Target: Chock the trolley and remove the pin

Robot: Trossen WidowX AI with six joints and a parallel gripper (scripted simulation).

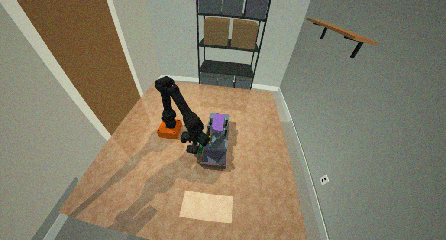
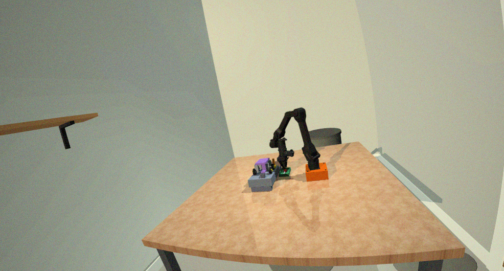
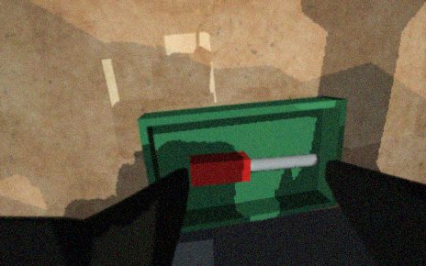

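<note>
Now: gripper tip 1 cm short of the red-headed stop pin and 3 cm above it. From my gripper tip the other things lie so: yellow chock 8 cm ahead, 2 cm to the left, 4 cm above; grey ramp 14 cm ahead, 10 cm to the left, 1 cm above; green tray 1 cm ahead, 4 cm below.
</note>
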